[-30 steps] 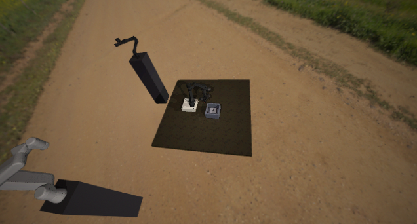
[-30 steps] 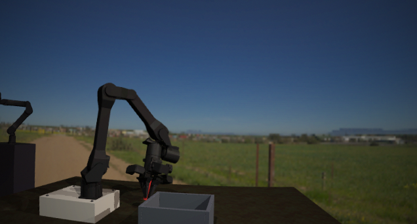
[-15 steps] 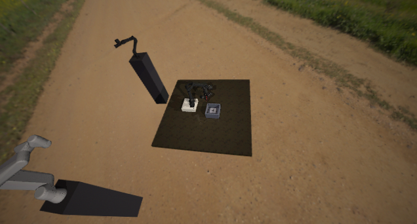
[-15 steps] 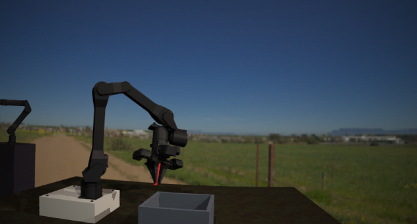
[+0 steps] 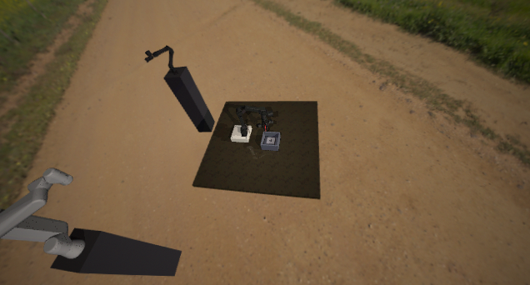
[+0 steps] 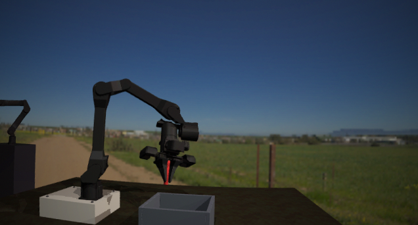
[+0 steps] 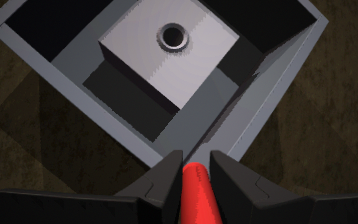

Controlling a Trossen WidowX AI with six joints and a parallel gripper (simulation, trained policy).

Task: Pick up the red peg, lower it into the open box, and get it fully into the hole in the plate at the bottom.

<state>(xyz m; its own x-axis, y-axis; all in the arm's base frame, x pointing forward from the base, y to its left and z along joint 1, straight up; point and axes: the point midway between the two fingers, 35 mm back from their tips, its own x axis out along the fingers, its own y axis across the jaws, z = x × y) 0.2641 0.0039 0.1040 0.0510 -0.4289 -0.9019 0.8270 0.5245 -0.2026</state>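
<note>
Now: gripper tip 11 cm above the grey box, 8 cm to the left of it and 5 cm short of it. The rest, counted from my gripper tip: red peg: 3 cm above, 2 cm to the left.
</note>
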